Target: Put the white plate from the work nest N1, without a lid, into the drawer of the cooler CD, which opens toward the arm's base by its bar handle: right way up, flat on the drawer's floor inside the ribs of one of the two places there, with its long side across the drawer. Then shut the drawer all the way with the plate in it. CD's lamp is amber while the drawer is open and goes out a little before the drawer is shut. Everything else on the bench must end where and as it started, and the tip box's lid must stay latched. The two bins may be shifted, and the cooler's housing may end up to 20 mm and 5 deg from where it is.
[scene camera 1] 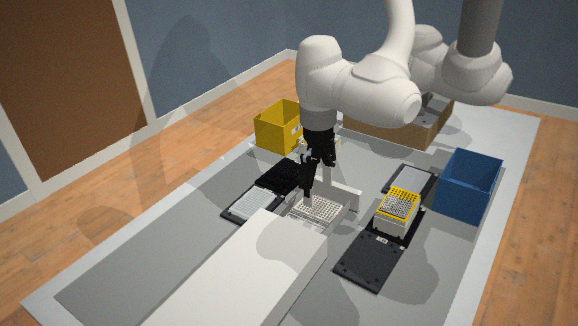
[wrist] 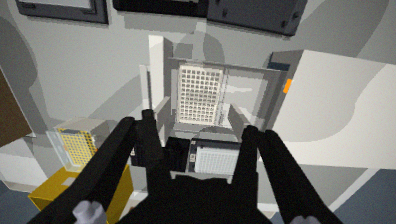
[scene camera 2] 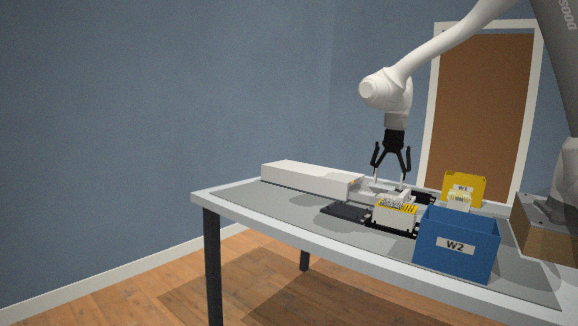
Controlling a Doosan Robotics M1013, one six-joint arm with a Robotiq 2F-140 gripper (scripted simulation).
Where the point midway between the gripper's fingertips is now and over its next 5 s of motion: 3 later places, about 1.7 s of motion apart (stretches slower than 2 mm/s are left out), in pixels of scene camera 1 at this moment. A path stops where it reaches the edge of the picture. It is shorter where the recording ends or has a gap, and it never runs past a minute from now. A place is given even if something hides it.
My gripper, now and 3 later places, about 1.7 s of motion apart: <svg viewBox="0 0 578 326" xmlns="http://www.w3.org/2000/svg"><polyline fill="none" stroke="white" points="318,194 318,177 339,163 342,172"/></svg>
